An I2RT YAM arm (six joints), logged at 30 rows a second.
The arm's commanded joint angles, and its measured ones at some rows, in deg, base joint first. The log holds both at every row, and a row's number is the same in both.
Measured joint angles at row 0: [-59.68 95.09 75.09 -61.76 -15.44 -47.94]
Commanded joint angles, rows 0 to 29: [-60.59 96.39 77.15 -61.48 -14.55 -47.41]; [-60.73 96.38 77.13 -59.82 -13.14 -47.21]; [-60.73 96.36 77.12 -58.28 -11.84 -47.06]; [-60.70 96.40 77.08 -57.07 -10.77 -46.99]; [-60.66 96.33 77.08 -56.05 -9.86 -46.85]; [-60.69 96.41 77.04 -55.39 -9.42 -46.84]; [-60.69 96.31 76.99 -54.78 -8.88 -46.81]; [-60.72 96.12 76.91 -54.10 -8.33 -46.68]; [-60.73 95.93 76.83 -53.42 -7.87 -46.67]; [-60.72 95.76 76.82 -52.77 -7.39 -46.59]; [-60.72 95.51 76.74 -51.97 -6.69 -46.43]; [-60.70 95.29 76.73 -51.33 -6.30 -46.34]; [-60.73 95.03 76.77 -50.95 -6.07 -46.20]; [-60.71 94.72 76.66 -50.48 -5.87 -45.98]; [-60.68 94.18 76.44 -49.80 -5.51 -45.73]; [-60.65 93.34 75.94 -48.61 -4.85 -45.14]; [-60.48 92.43 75.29 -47.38 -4.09 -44.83]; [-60.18 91.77 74.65 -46.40 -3.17 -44.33]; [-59.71 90.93 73.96 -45.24 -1.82 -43.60]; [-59.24 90.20 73.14 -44.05 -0.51 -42.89]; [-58.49 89.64 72.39 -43.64 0.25 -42.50]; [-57.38 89.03 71.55 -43.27 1.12 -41.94]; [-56.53 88.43 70.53 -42.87 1.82 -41.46]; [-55.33 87.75 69.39 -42.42 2.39 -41.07]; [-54.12 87.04 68.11 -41.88 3.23 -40.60]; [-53.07 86.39 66.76 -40.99 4.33 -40.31]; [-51.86 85.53 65.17 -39.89 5.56 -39.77]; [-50.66 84.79 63.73 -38.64 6.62 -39.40]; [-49.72 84.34 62.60 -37.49 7.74 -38.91]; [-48.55 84.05 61.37 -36.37 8.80 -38.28]
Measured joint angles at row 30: [-50.68 86.19 63.37 -40.05 3.97 -41.45]
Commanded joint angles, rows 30 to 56: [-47.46 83.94 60.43 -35.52 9.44 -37.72]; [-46.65 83.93 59.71 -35.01 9.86 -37.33]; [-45.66 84.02 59.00 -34.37 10.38 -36.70]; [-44.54 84.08 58.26 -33.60 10.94 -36.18]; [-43.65 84.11 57.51 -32.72 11.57 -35.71]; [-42.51 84.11 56.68 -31.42 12.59 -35.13]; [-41.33 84.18 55.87 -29.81 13.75 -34.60]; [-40.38 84.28 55.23 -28.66 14.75 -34.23]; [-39.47 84.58 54.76 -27.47 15.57 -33.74]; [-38.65 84.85 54.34 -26.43 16.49 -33.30]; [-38.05 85.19 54.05 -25.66 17.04 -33.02]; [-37.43 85.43 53.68 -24.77 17.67 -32.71]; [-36.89 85.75 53.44 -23.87 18.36 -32.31]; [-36.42 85.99 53.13 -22.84 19.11 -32.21]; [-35.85 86.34 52.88 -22.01 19.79 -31.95]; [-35.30 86.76 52.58 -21.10 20.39 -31.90]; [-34.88 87.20 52.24 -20.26 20.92 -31.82]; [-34.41 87.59 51.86 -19.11 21.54 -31.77]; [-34.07 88.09 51.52 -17.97 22.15 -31.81]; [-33.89 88.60 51.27 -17.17 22.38 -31.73]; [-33.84 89.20 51.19 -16.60 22.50 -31.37]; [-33.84 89.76 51.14 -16.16 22.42 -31.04]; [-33.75 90.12 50.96 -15.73 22.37 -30.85]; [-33.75 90.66 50.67 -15.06 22.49 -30.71]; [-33.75 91.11 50.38 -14.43 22.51 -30.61]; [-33.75 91.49 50.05 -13.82 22.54 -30.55]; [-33.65 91.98 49.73 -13.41 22.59 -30.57]
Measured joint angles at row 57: [-33.95 90.98 50.43 -16.82 20.45 -32.27]
